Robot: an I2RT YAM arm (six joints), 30 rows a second.
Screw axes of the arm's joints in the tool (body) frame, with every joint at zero. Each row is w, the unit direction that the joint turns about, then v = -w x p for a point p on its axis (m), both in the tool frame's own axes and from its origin. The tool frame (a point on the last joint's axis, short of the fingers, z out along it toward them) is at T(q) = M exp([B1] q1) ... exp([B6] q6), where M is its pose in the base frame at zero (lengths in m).
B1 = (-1, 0, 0, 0, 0.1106, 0)
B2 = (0, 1, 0, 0.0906, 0, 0.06)
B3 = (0, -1, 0, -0.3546, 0, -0.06)
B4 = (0, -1, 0, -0.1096, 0, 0)
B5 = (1, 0, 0, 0, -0.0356, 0)
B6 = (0, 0, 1, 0, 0, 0)
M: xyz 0.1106 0 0.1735 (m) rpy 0 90 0 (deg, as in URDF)
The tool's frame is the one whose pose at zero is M.
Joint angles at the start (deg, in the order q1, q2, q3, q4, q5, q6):
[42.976, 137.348, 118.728, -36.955, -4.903, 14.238]
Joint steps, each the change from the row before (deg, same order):
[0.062, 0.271, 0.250, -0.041, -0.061, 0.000]
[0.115, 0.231, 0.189, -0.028, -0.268, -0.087]
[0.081, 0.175, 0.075, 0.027, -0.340, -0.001]
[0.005, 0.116, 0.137, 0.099, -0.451, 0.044]
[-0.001, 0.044, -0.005, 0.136, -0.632, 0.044]
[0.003, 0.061, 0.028, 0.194, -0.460, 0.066]
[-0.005, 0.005, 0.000, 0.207, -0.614, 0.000]
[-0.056, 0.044, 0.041, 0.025, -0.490, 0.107]
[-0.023, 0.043, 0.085, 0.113, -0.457, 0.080]
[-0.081, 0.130, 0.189, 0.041, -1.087, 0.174]
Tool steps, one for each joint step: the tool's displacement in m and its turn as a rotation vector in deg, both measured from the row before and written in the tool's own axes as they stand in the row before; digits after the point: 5 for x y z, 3 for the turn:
[0.00013, 0.00048, 0.00135, -0.077, 0.088, -0.046]
[0.00038, 0.00106, 0.00128, -0.304, 0.157, -0.175]
[0.00051, 0.00075, 0.00120, -0.355, 0.171, -0.061]
[-0.00028, 0.00036, 0.00046, -0.469, -0.004, 0.028]
[0.00003, 0.00035, 0.00036, -0.633, 0.071, 0.035]
[-0.00018, 0.00032, 0.00039, -0.487, -0.041, 0.044]
[-0.00028, 0.00041, 0.00003, -0.642, -0.044, -0.022]
[-0.00012, -0.00022, 0.00014, -0.451, 0.086, 0.149]
[-0.00041, 0.00017, 0.00002, -0.469, -0.040, 0.076]
[-0.00045, -0.00002, 0.00028, -1.035, 0.156, 0.223]

